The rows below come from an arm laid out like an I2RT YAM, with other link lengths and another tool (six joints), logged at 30 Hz.
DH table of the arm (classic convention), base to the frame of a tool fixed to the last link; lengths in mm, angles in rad. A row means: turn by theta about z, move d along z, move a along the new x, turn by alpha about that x. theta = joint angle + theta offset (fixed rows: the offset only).
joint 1: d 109.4, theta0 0, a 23.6, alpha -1.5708
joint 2: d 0, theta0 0, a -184.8, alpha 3.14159
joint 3: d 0, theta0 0.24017, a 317.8, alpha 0
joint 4: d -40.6, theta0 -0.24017, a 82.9, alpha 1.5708
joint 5: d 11.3, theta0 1.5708, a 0, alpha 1.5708
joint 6: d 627.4, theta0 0.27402, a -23, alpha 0.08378
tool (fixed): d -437.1, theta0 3.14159, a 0, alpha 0
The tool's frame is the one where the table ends.
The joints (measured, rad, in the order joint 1, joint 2, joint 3, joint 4, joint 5, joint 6), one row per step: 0.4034 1.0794 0.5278 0.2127 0.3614 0.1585; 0.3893 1.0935 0.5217 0.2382 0.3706 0.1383; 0.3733 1.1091 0.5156 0.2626 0.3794 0.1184; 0.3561 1.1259 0.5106 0.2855 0.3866 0.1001; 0.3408 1.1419 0.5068 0.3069 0.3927 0.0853; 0.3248 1.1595 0.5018 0.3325 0.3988 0.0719; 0.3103 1.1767 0.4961 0.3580 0.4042 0.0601; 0.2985 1.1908 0.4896 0.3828 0.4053 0.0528; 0.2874 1.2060 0.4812 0.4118 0.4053 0.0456; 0.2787 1.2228 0.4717 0.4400 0.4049 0.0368; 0.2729 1.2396 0.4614 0.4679 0.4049 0.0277
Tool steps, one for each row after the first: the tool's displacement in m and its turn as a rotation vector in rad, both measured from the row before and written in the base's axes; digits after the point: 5 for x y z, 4 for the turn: 0.00379 -0.00826 -0.00409 -0.0200 -0.0063 -0.0166; 0.00363 -0.00925 -0.00502 -0.0206 -0.0033 -0.0183; 0.00348 -0.00956 -0.00530 -0.0192 -0.0012 -0.0185; 0.00303 -0.00844 -0.00454 -0.0154 -0.0013 -0.0166; 0.00298 -0.00878 -0.00484 -0.0136 -0.0024 -0.0178; 0.00233 -0.00805 -0.00500 -0.0120 -0.0018 -0.0162; 0.00167 -0.00590 -0.00407 -0.0060 -0.0033 -0.0107; 0.00128 -0.00544 -0.00453 -0.0053 -0.0043 -0.0090; 0.00021 -0.00449 -0.00604 -0.0077 -0.0006 -0.0058; -0.00062 -0.00334 -0.00648 -0.0084 0.0005 -0.0032
